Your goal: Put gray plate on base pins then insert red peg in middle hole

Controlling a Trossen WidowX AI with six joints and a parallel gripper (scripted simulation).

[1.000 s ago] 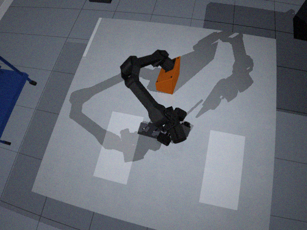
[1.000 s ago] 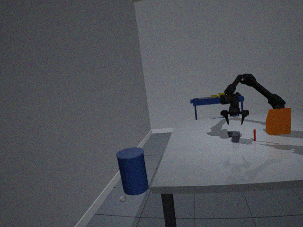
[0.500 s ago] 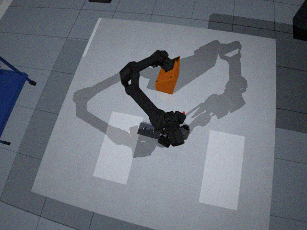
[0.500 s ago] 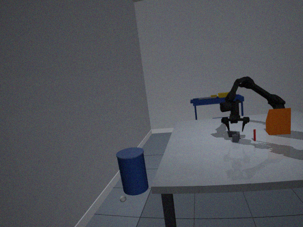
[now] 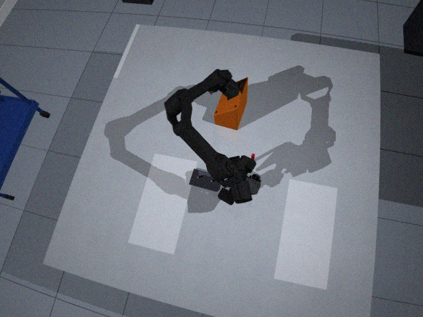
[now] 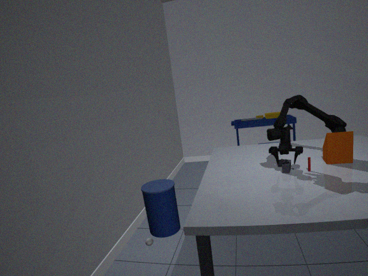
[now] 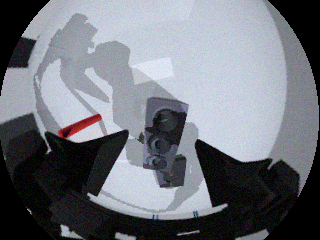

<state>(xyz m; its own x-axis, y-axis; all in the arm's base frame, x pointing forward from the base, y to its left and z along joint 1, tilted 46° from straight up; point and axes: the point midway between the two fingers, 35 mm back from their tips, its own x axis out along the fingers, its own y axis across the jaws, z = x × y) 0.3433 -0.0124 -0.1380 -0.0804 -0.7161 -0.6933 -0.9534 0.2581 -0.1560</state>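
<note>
Now: gripper tip right at the gray plate. Also, from my gripper tip: red peg: 120 mm behind, 40 mm to the left; dark base: 140 mm to the right, 30 mm below.
</note>
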